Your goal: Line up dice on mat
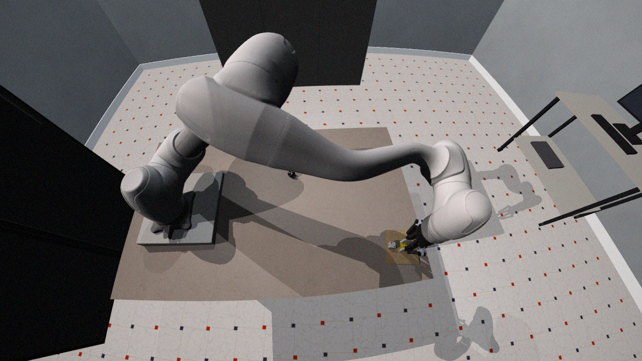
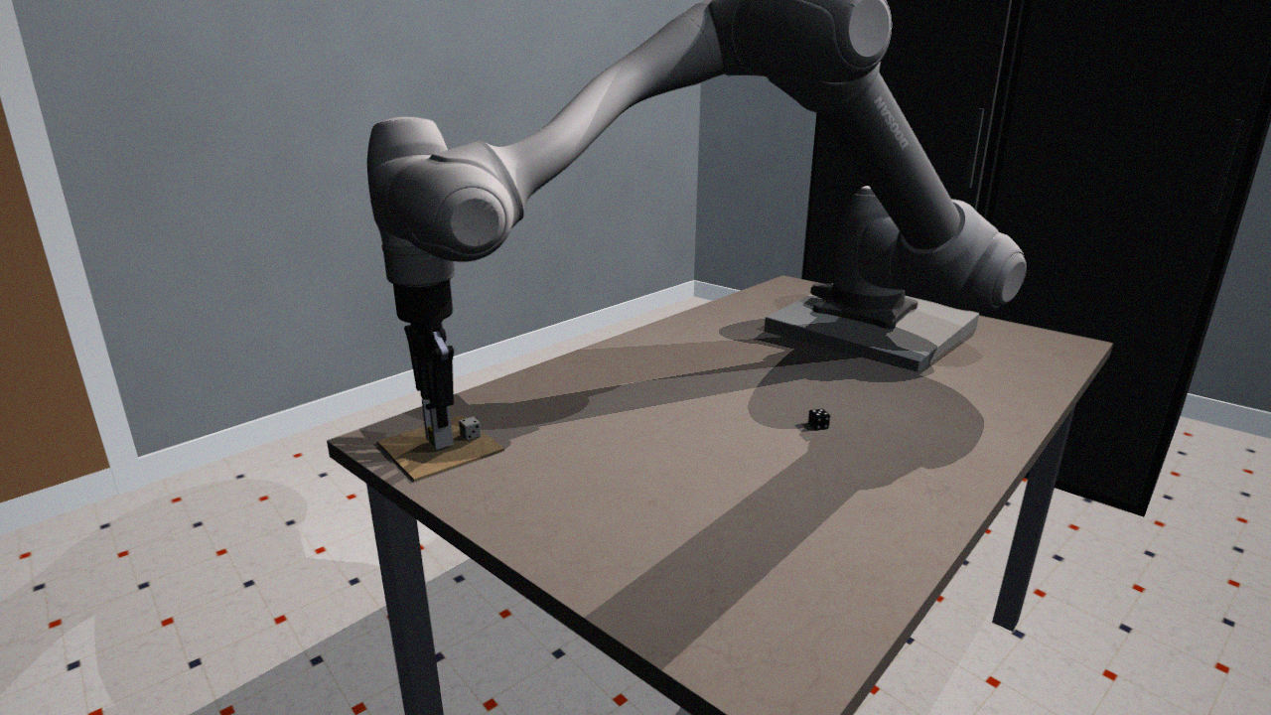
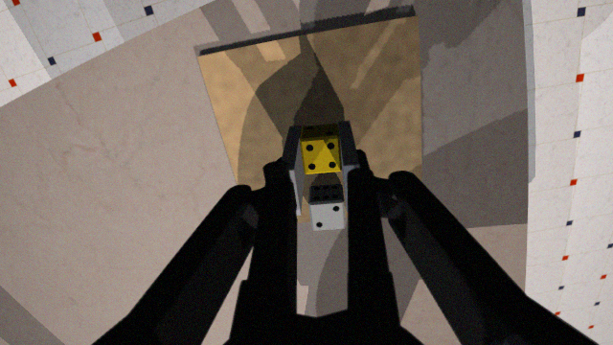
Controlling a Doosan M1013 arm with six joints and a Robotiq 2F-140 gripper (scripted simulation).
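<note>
Right now the yellow die is 20 mm below my hand. From my hand the other things lie so: tan mat: 40 mm below; black die: 410 mm behind, 420 mm to the left, 30 mm below; grey die: 50 mm behind, 10 mm to the left, 20 mm below.
</note>
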